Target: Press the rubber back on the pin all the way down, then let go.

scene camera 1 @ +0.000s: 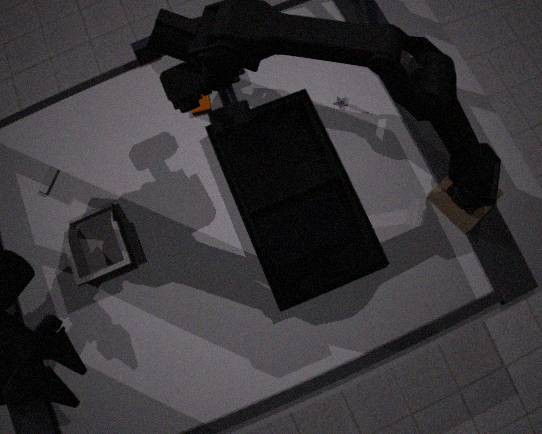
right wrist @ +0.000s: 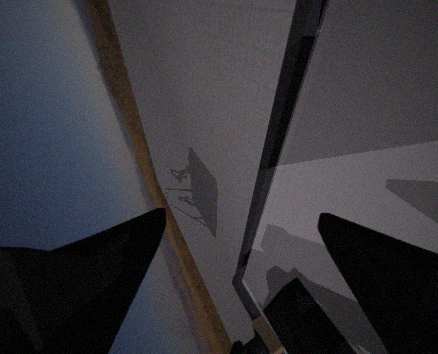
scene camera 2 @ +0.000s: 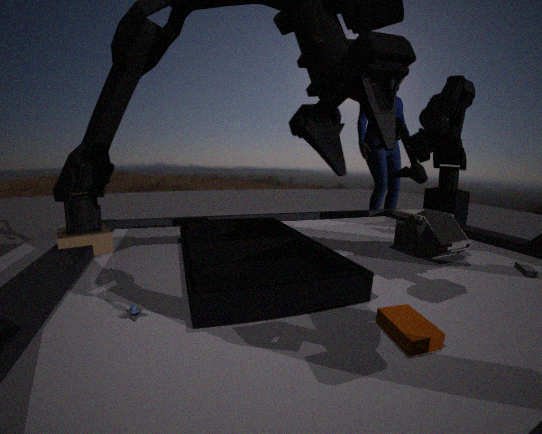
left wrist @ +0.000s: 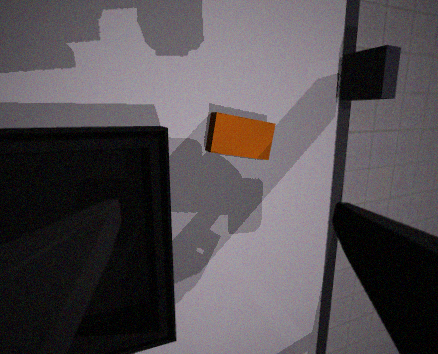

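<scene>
Left gripper (scene camera 2: 363,164), (scene camera 1: 209,88), (left wrist: 229,211): open, holding nothing. Right gripper (scene camera 1: 81,388), (right wrist: 241,217), (scene camera 2: 381,163): open, empty. Black slab (scene camera 1: 311,234), (right wrist: 293,313), (scene camera 2: 244,270), (left wrist: 59,171).
</scene>
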